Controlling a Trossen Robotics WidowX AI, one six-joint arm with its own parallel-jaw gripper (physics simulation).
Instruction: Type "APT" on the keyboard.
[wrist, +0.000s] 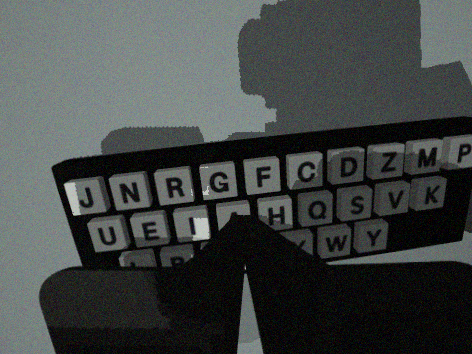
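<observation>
I can see my gripper (243, 225), and in the same scene there is a black keyboard (414, 229).
</observation>
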